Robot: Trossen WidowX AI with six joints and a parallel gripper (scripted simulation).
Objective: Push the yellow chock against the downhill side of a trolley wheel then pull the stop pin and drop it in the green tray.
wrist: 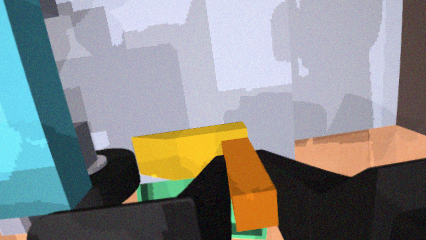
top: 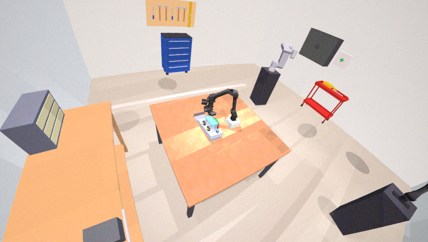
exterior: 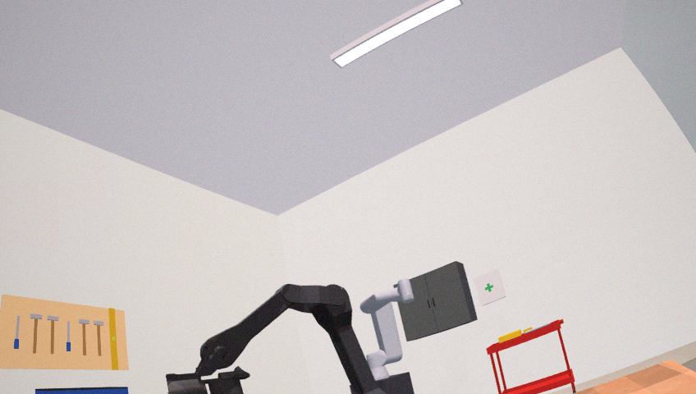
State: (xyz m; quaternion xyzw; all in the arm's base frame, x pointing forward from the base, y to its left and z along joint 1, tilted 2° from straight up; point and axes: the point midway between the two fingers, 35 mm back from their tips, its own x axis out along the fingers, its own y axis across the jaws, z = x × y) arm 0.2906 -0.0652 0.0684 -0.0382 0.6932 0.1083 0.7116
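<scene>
The yellow chock lies 20 mm to the left of my gripper tip and 10 mm below it. Round my gripper tip: green tray (80 mm behind, 20 mm to the left, 100 mm below); trolley (30 mm ahead, 140 mm to the left, 20 mm above); grey ramp (30 mm ahead, 130 mm to the left, 40 mm below).
</scene>
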